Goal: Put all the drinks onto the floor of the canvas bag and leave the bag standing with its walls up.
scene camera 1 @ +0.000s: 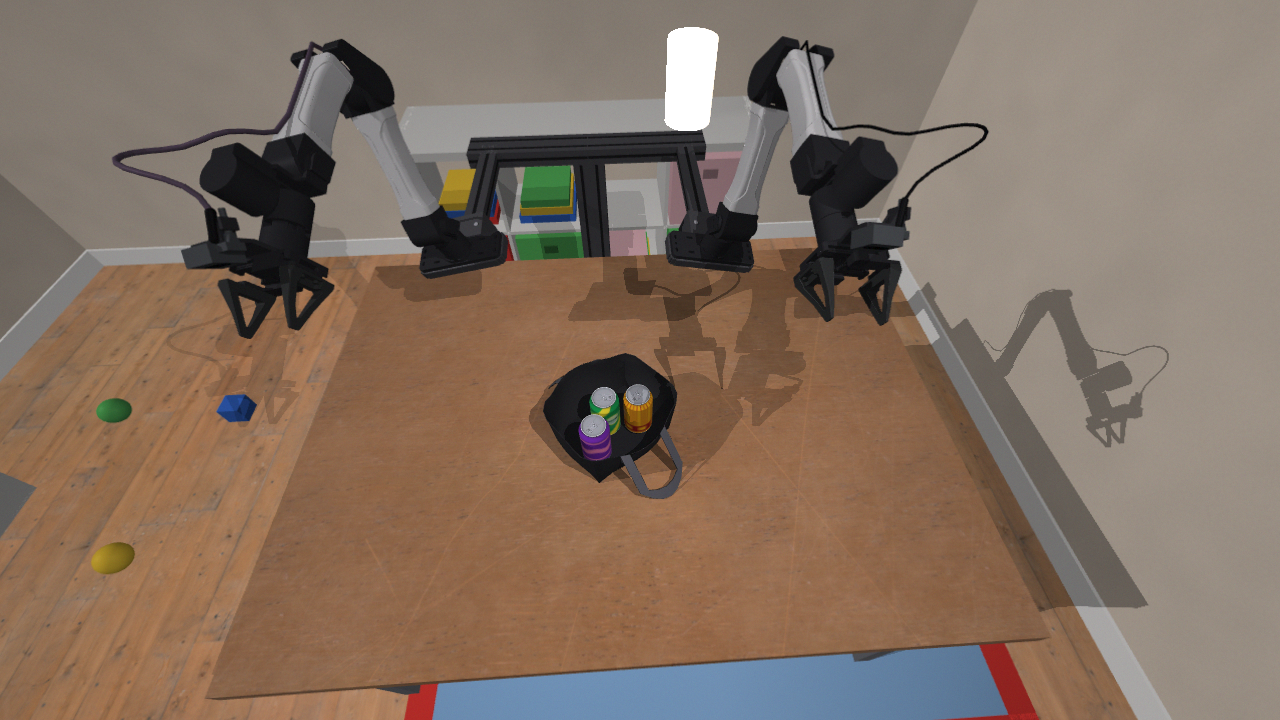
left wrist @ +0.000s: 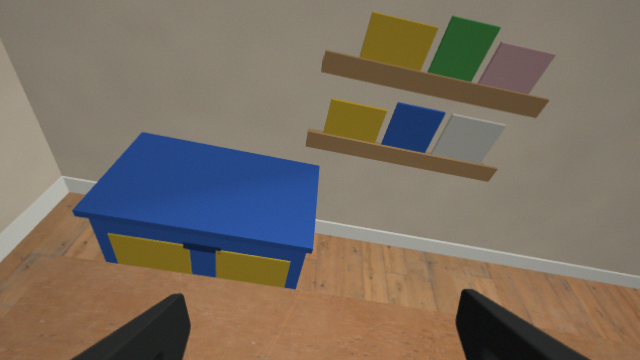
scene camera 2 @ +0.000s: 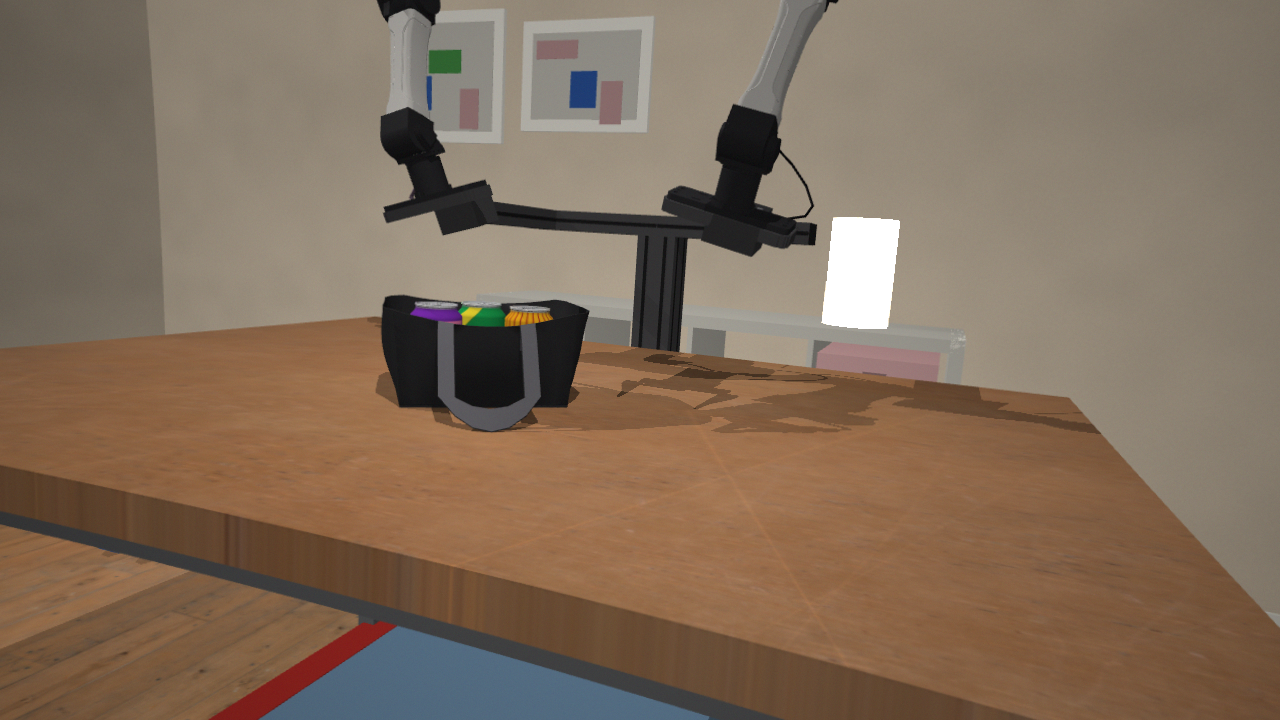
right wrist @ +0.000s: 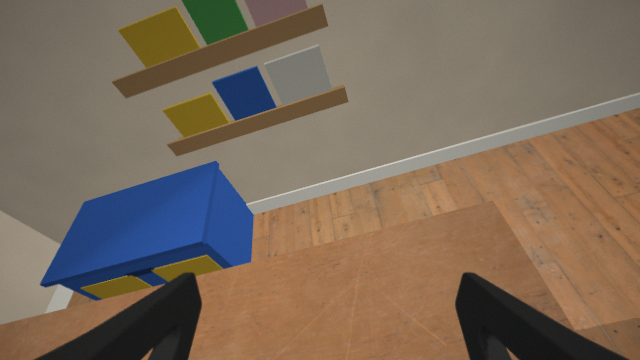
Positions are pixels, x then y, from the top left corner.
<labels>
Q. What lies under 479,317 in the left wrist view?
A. My left gripper.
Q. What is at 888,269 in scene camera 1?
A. My left gripper.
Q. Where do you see a black canvas bag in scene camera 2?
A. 431,362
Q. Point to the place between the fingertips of my right gripper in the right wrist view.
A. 327,288
</labels>
